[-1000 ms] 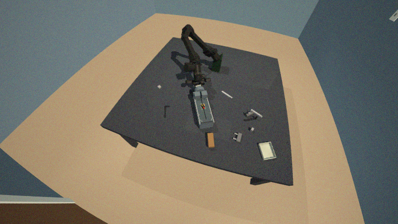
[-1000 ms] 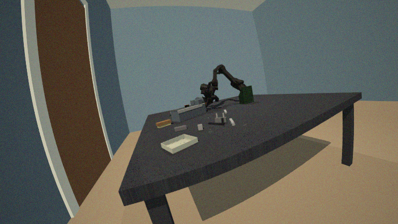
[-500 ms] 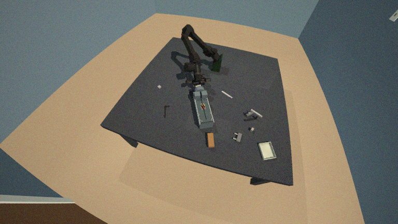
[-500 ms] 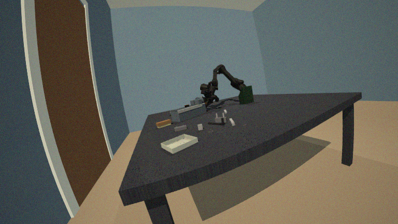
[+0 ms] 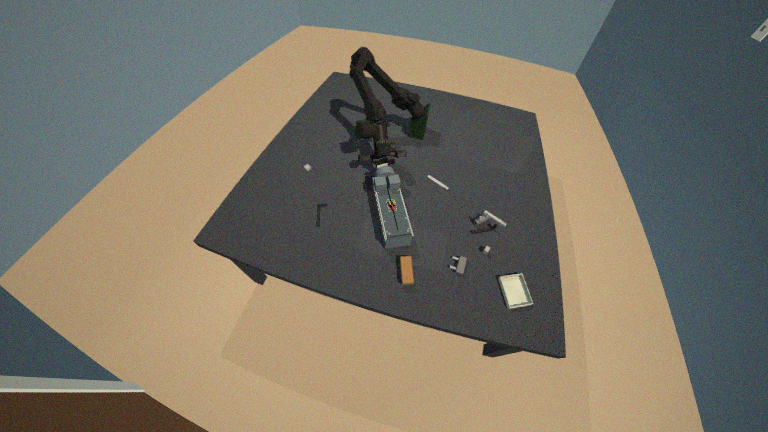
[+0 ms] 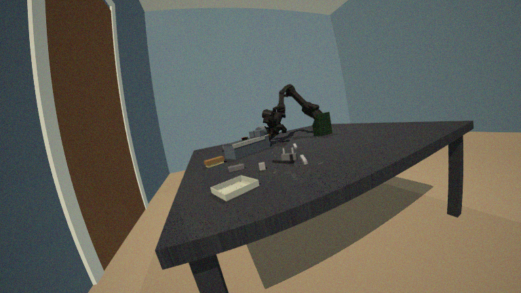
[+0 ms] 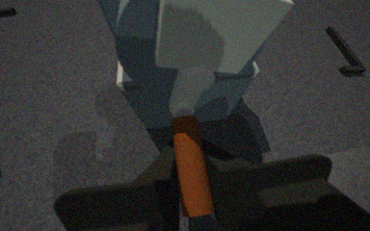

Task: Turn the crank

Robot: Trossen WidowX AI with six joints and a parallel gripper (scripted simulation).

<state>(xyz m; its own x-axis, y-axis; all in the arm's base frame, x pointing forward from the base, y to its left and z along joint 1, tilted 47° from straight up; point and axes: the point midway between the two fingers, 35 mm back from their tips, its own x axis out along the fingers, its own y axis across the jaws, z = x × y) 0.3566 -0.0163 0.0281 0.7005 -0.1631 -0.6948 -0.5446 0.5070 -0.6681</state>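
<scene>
Now: the crank 4 cm above my gripper tip. From my gripper tip the other things lie so: orange crank handle 3 cm above, 2 cm behind, 1 cm to the right; then red pointer 16 cm ahead, 10 cm to the left, 5 cm above; then orange block 32 cm ahead, 21 cm to the left, 2 cm below.
</scene>
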